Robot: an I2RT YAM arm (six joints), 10 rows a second.
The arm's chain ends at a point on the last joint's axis. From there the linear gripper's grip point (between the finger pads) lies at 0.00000 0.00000 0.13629 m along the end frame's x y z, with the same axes.
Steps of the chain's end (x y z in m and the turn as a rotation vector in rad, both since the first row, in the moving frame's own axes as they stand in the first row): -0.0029, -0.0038, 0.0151, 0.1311, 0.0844, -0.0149; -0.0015, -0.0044, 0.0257, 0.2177, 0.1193, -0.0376; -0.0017, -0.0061, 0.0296, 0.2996, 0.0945, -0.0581; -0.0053, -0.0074, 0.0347, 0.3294, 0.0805, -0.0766; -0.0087, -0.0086, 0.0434, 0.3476, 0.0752, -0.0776
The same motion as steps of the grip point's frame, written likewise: 0.0084, -0.0217, 0.0134, 0.1311, 0.0844, -0.0149; 0.0140, -0.0341, 0.0215, 0.2177, 0.1193, -0.0376; 0.0098, -0.0466, 0.0229, 0.2996, 0.0945, -0.0581; 0.0037, -0.0518, 0.0269, 0.3294, 0.0805, -0.0766; -0.0005, -0.0553, 0.0349, 0.3476, 0.0752, -0.0776
